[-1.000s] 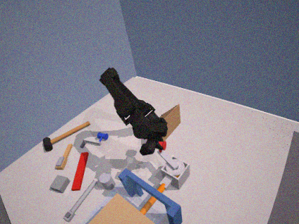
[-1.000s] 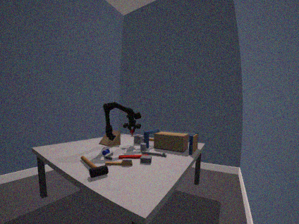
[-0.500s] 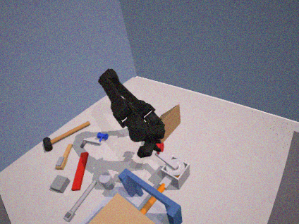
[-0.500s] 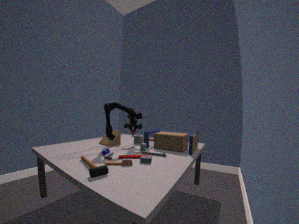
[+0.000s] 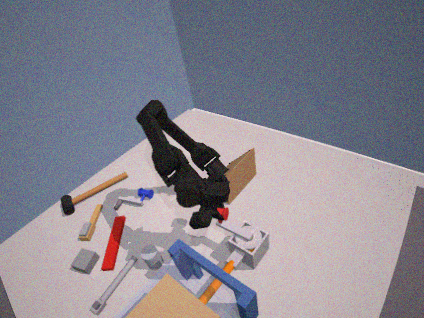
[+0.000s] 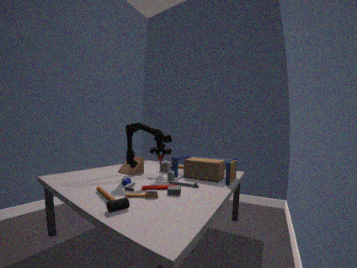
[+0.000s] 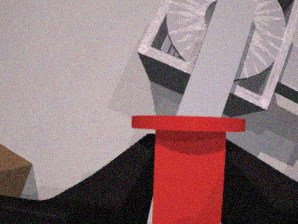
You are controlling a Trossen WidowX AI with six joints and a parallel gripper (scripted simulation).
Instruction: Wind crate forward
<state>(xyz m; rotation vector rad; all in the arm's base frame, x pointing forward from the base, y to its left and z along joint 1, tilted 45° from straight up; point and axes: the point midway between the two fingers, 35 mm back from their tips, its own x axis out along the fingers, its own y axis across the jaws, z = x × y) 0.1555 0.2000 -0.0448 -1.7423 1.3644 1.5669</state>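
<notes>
Now: the winch handle 30 mm below my gripper tip and 20 mm to the left of it. Round my gripper tip: red knob 20 mm to the right, 10 mm ahead; grey winch 100 mm below, 70 mm to the left, 30 mm behind; blue steel frame 150 mm ahead, 100 mm to the left, 30 mm below.
</notes>
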